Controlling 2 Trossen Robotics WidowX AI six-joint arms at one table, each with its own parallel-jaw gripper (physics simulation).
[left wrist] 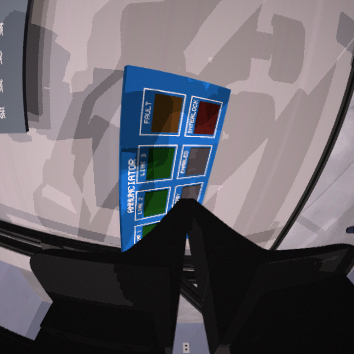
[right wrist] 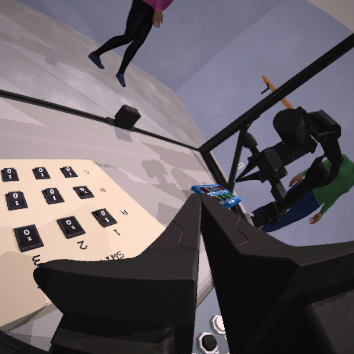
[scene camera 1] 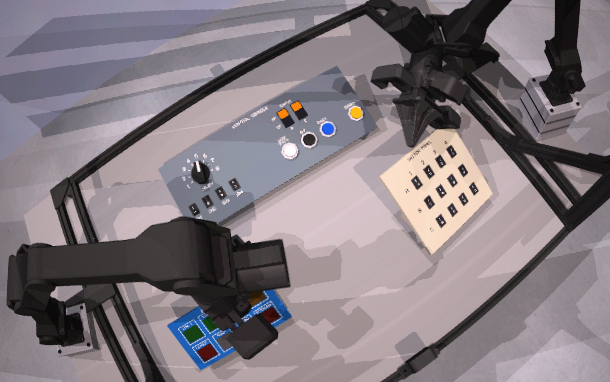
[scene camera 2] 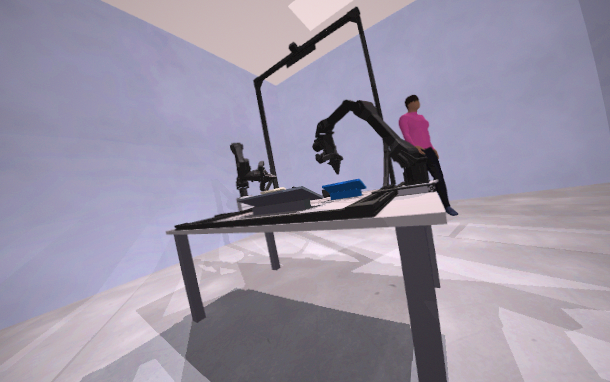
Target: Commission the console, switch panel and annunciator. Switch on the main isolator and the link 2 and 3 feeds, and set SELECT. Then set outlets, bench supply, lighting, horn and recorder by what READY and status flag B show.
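Places are measured from the left arm's base along level axes (x right, y ahead, z up), in millimetres.
Pixels of known places: left gripper, fingertip midpoint: [left wrist: 185,204] [right wrist: 235,180] [scene camera 1: 231,313] [scene camera 2: 338,174]; right gripper, fingertip midpoint: [right wrist: 197,199] [scene camera 1: 410,146] [scene camera 2: 276,177]; left arm's base, origin of the base link: [right wrist: 254,222] [scene camera 1: 70,329] [scene camera 2: 417,183]; right arm's base, origin of the base link: [scene camera 1: 555,92] [scene camera 2: 244,196].
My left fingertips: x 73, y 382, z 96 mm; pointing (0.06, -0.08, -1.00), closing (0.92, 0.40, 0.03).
For each thing: its top centre in the pictures, then the offset to it from my left fingertips. "spot": a spot on its surface instead.
- black SELECT knob, middle of its top: [scene camera 1: 197,168] dx -281, dy +4, dz -23 mm
- Status flags A, surface spot: [scene camera 1: 285,116] spot: dx -340, dy +188, dz -45 mm
- B, surface spot: [scene camera 1: 299,109] spot: dx -346, dy +218, dz -46 mm
- blue annunciator, middle of its top: [left wrist: 155,193] [scene camera 1: 220,314] [right wrist: 228,193] [scene camera 2: 342,181] dx -13, dy -26, dz -42 mm
The grey console [scene camera 1: 245,150] has a black SELECT knob [scene camera 1: 200,172] with its pointer near 5, and small switches below it. Status flags A [scene camera 1: 285,116] and B [scene camera 1: 299,109] each show orange in the upper half. The cream switch panel [scene camera 1: 432,242] [right wrist: 140,235] carries rows A to C; its rocker positions are too small to tell. The blue annunciator [left wrist: 135,77] [scene camera 2: 345,189] shows dim amber, red and green windows; ENABLED is grey and READY is partly hidden. My right gripper [scene camera 1: 412,144] [right wrist: 197,199] is shut, above the panel's upper-left edge. My left gripper [left wrist: 185,204] [scene camera 2: 338,171] is shut above the annunciator.
White, black, blue and yellow buttons [scene camera 1: 290,150] [scene camera 1: 309,139] [scene camera 1: 327,128] [scene camera 1: 356,113] are on the console's right half. A black frame [scene camera 1: 220,102] borders the table. My left arm [scene camera 1: 125,260] covers part of the annunciator in scene camera 1. A person [scene camera 2: 416,131] stands behind the table.
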